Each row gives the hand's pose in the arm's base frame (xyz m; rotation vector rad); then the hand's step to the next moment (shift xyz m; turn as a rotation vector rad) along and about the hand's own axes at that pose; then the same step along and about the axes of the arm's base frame.
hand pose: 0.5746 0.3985 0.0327 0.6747 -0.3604 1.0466
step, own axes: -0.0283 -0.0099 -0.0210 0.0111 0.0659 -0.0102
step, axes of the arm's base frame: -0.0053 -0.0083 -0.0353 -0.0534 0.0358 0.0210
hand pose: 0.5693 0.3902 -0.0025 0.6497 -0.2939 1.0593
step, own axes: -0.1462 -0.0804 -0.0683 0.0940 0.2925 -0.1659
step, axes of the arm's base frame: -0.0041 -0.0877 -0.1575 -0.2253 0.2658 0.0225
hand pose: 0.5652 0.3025 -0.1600 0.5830 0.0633 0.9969
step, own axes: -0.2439 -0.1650 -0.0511 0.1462 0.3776 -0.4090
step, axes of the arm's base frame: -0.0235 -0.2410 -0.1751 -0.3374 0.4476 -0.1307
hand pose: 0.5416 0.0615 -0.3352 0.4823 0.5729 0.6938
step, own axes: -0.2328 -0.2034 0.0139 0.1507 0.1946 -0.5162
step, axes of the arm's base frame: -0.0456 -0.3043 -0.0329 -0.3194 0.3513 -0.3188
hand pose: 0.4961 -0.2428 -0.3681 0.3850 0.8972 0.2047
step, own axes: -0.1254 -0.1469 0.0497 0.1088 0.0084 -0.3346
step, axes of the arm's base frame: -0.0352 -0.1875 0.0581 -0.1986 0.1239 -0.2628
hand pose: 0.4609 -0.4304 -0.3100 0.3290 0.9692 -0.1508
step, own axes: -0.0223 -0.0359 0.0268 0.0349 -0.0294 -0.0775
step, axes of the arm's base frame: -0.0013 -0.0433 0.0250 -0.0491 -0.0006 -0.0754
